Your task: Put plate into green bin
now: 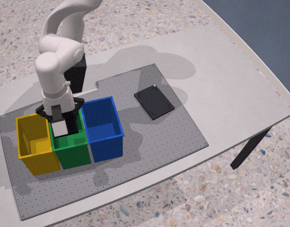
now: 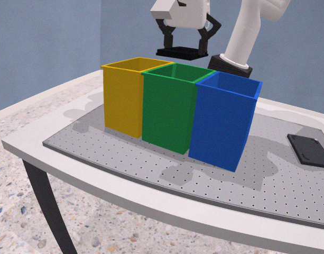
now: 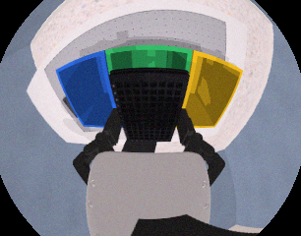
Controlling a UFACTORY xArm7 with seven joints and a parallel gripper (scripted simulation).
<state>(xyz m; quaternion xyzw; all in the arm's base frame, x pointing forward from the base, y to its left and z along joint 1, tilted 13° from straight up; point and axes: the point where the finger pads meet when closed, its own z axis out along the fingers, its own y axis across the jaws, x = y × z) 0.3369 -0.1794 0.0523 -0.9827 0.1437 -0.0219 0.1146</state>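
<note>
The green bin is 15 cm below my hand. Round my hand: blue bin (15 cm below, 13 cm to the left, 4 cm ahead); yellow bin (15 cm below, 13 cm to the right, 4 cm behind); black 96-well plate (1 cm below).
</note>
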